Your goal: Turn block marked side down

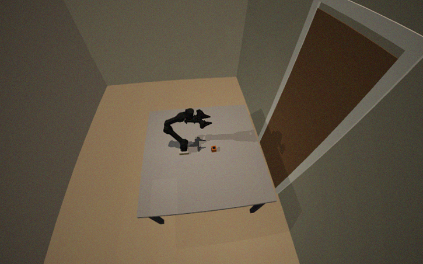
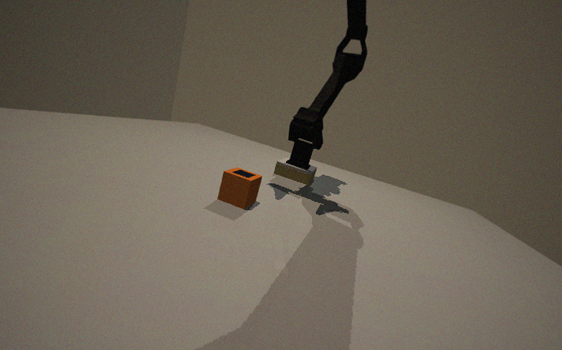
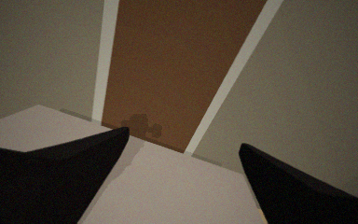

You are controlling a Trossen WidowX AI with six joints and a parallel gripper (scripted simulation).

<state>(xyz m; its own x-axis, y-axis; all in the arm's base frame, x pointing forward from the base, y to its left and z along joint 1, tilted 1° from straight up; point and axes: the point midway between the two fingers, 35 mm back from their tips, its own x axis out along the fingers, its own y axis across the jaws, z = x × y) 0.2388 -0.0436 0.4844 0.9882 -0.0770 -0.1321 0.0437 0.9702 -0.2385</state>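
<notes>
Right now my gripper tip is 40 mm short of the orange block and 480 mm above it.
</notes>
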